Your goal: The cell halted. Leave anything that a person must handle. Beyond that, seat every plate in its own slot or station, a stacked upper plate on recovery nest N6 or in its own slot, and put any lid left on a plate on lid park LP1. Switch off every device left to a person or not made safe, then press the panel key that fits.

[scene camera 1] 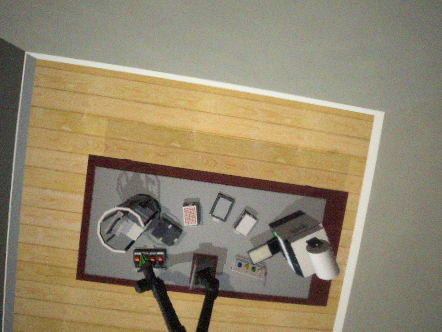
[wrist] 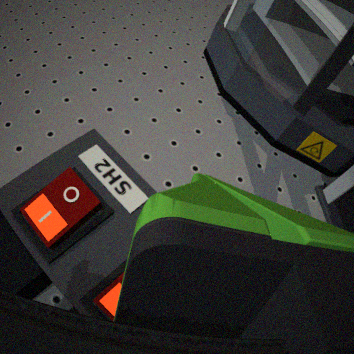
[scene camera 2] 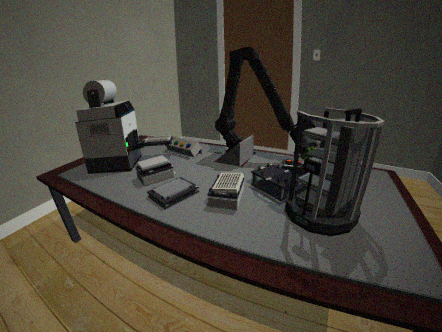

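Seen in the pictures: gripper, between the fingertips: point(scene camera 1: 141, 253) point(wrist: 197, 187); arm's base, origin of its link: point(scene camera 1: 201, 275) point(scene camera 2: 237, 145).
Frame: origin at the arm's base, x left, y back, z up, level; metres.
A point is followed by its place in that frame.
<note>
My gripper point(scene camera 1: 142, 259) @(x 0.413, y -0.090, z 0.002 m) point(scene camera 2: 307, 147) point(wrist: 197, 187) @(x 0.413, y -0.090, z 0.002 m) is shut with nothing in it, its green fingers low over the black switch box point(scene camera 1: 156, 253) @(x 0.323, y -0.089, z -0.023 m) point(scene camera 2: 289, 163) @(x 0.303, y -0.080, z -0.016 m). In the wrist view the red rocker labelled SH2 point(wrist: 60, 205) @(x 0.439, y -0.039, z -0.011 m) shows its "I" half lit orange. A second lit rocker point(wrist: 109, 298) @(x 0.396, y -0.036, z -0.013 m) is mostly hidden under my fingers. A white well plate point(scene camera 1: 190, 214) @(x 0.144, y -0.400, z 0.007 m) point(scene camera 2: 226, 182) @(x 0.142, y -0.404, z 0.008 m) sits on a station. A dark flat plate point(scene camera 1: 221, 207) @(x -0.049, y -0.470, z -0.028 m) point(scene camera 2: 172, 191) @(x -0.032, y -0.492, z -0.028 m) and a white-topped plate point(scene camera 1: 245, 224) @(x -0.219, y -0.398, z 0.021 m) point(scene camera 2: 154, 165) @(x -0.190, y -0.419, z 0.016 m) lie further along. A black nest point(scene camera 1: 166, 230) @(x 0.280, y -0.265, z -0.002 m) point(scene camera 2: 273, 178) @(x 0.277, y -0.286, z -0.001 m) is beside the carousel.
The tall plate carousel point(scene camera 1: 128, 221) point(scene camera 2: 335, 171) @(x 0.478, y -0.452, z 0.138 m) point(wrist: 281, 112) @(x 0.439, y -0.217, z -0.029 m) stands close to my gripper, with several plates on its shelves. A box device with a paper roll point(scene camera 1: 303, 246) @(x -0.495, y -0.409, z 0.268 m) point(scene camera 2: 105, 137) @(x -0.480, y -0.454, z 0.123 m) has a tray point(scene camera 1: 260, 253) @(x -0.338, y -0.245, z 0.072 m) out. The coloured key panel point(scene camera 1: 248, 267) @(x -0.300, y -0.106, z 0.007 m) point(scene camera 2: 183, 145) @(x -0.283, y -0.109, z 0.004 m) is near the arm base.
</note>
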